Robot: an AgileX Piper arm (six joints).
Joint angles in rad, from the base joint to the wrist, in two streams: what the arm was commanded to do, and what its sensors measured. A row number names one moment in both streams.
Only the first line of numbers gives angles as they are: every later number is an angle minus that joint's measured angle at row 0.
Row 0, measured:
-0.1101 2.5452 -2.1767 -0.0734 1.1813 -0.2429
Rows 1 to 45, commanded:
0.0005 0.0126 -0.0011 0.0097 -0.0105 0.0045
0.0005 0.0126 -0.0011 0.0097 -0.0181 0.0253
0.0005 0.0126 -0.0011 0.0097 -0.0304 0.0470
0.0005 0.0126 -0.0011 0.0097 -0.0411 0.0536
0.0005 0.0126 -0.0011 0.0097 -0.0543 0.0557
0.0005 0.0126 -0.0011 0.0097 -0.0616 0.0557
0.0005 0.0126 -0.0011 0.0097 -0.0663 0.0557
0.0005 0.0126 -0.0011 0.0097 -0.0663 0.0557
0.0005 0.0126 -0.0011 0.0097 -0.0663 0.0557
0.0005 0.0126 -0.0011 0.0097 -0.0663 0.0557
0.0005 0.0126 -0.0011 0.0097 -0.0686 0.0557
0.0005 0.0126 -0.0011 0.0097 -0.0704 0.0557
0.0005 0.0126 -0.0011 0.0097 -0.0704 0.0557
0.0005 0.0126 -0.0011 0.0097 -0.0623 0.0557
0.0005 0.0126 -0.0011 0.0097 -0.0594 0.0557
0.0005 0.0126 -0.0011 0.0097 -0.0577 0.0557
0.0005 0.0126 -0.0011 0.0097 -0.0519 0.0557
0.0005 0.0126 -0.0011 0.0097 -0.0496 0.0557
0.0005 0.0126 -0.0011 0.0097 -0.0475 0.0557
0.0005 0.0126 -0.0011 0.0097 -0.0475 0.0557
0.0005 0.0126 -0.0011 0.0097 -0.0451 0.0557
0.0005 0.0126 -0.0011 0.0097 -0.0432 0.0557
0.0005 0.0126 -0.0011 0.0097 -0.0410 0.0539
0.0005 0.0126 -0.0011 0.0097 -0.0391 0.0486
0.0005 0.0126 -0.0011 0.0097 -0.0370 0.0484
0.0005 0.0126 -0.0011 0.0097 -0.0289 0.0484
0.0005 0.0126 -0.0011 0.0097 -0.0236 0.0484
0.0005 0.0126 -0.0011 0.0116 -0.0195 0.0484
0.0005 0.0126 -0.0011 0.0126 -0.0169 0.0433
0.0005 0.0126 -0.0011 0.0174 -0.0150 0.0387
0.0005 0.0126 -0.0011 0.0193 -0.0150 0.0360
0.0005 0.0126 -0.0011 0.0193 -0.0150 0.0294
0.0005 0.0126 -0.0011 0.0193 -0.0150 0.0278
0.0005 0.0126 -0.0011 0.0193 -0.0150 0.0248
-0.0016 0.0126 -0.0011 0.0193 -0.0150 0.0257
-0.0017 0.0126 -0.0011 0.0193 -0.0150 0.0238
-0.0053 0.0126 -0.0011 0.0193 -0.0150 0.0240
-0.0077 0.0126 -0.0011 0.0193 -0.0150 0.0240
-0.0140 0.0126 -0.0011 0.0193 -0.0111 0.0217
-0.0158 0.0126 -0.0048 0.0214 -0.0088 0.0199
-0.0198 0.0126 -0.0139 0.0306 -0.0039 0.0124
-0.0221 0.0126 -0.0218 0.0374 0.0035 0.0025
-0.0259 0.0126 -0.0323 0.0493 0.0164 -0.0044
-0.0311 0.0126 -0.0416 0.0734 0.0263 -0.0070
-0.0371 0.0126 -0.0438 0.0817 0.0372 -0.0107
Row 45, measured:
-0.0203 0.0086 -0.0243 0.0423 -0.0049 0.0150
